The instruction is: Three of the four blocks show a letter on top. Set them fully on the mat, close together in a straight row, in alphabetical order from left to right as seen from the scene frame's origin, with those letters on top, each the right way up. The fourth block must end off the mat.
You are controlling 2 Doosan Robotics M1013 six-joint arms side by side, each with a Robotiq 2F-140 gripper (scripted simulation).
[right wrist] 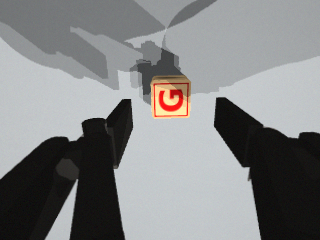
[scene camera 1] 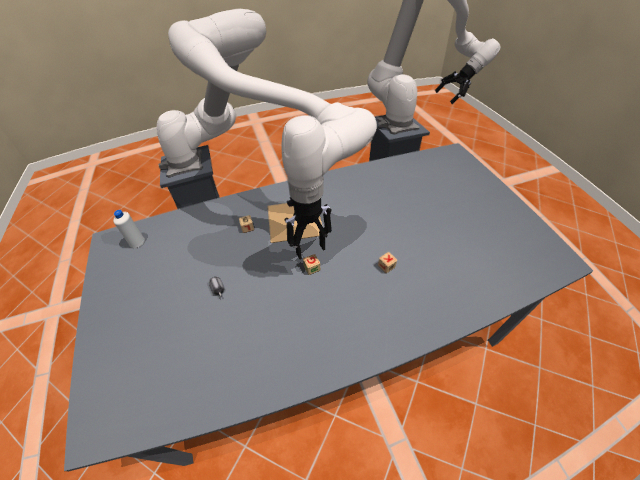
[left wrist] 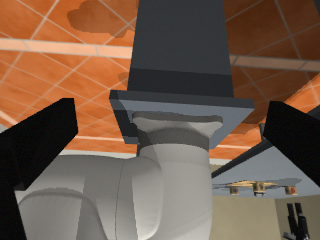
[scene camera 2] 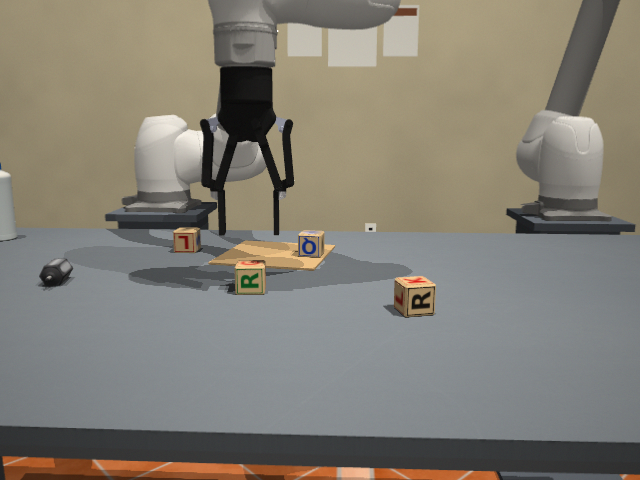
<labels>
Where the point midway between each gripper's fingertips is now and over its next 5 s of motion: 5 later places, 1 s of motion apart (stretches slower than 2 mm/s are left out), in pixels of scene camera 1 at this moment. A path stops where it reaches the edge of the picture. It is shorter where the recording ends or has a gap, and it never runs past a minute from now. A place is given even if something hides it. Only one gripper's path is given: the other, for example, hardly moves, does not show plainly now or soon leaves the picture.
My right gripper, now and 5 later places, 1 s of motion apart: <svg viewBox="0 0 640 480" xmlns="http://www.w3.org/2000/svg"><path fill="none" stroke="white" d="M310 251L311 258L311 261L312 267L311 261L308 239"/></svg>
</labels>
